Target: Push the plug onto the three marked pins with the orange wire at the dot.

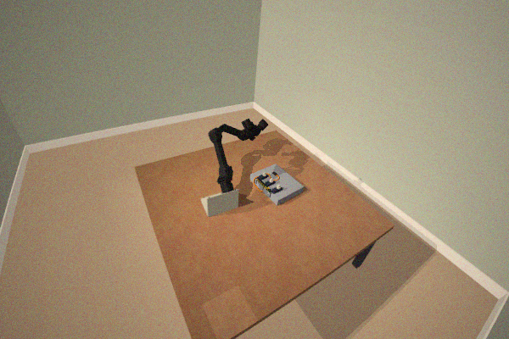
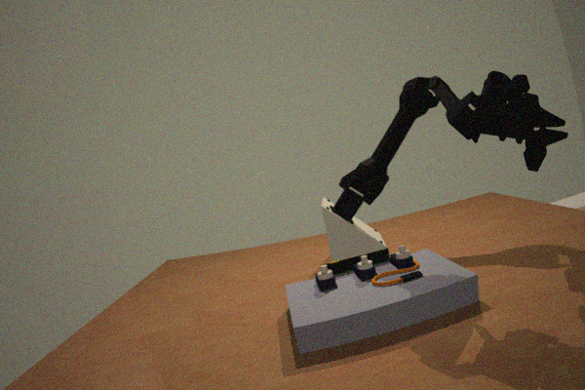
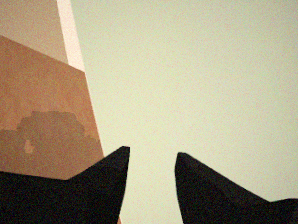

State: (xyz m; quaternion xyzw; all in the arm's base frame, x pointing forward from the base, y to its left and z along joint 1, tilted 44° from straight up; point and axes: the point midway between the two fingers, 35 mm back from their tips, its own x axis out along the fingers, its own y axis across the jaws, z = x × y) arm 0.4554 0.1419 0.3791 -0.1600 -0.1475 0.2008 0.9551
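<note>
Now: gripper tip 43 cm to the left of the yellow band, 23 cm past it and 17 cm above it. Round my gripper tip: dark strip 39 cm to the right, 23 cm behind, 18 cm below.
</note>
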